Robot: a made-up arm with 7 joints. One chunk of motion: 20 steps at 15 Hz.
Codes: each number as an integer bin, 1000 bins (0 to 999) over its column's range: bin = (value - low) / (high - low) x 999, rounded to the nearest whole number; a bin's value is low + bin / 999 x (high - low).
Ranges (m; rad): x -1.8..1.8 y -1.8..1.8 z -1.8..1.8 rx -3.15..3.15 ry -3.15..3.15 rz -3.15..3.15
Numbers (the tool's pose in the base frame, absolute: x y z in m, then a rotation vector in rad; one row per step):
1: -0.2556 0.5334 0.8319 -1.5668 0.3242 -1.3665
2: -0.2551 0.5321 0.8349 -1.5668 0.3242 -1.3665
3: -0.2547 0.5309 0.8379 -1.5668 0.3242 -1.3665
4: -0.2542 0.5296 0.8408 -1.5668 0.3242 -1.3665
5: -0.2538 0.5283 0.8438 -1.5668 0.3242 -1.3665
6: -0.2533 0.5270 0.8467 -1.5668 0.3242 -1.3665
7: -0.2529 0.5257 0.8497 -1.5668 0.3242 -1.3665
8: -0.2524 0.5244 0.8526 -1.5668 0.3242 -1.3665
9: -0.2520 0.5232 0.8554 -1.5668 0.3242 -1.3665
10: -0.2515 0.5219 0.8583 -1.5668 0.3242 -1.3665
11: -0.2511 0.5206 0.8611 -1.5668 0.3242 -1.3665
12: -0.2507 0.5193 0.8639 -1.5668 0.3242 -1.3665
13: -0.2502 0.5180 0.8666 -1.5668 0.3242 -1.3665
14: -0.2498 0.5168 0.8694 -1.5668 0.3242 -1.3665
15: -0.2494 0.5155 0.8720 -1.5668 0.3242 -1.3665
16: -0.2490 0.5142 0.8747 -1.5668 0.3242 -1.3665
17: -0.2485 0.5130 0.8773 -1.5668 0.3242 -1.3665
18: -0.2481 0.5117 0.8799 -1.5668 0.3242 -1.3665
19: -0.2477 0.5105 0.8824 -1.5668 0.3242 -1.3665
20: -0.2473 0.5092 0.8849 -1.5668 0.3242 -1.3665
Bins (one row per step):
1: 429 648 730 251 551 283
2: 429 647 731 251 551 283
3: 429 647 732 251 551 283
4: 429 646 733 251 551 283
5: 429 646 734 251 551 283
6: 429 646 734 251 551 283
7: 429 645 735 251 551 283
8: 429 645 736 251 551 283
9: 430 645 737 251 551 283
10: 430 644 738 251 551 283
11: 430 644 738 251 551 283
12: 430 644 739 251 551 283
13: 430 643 740 251 551 283
14: 430 643 741 251 551 283
15: 430 643 741 251 551 283
16: 430 642 742 251 551 283
17: 431 642 743 251 551 283
18: 431 641 744 251 551 283
19: 431 641 744 251 551 283
20: 431 641 745 251 551 283

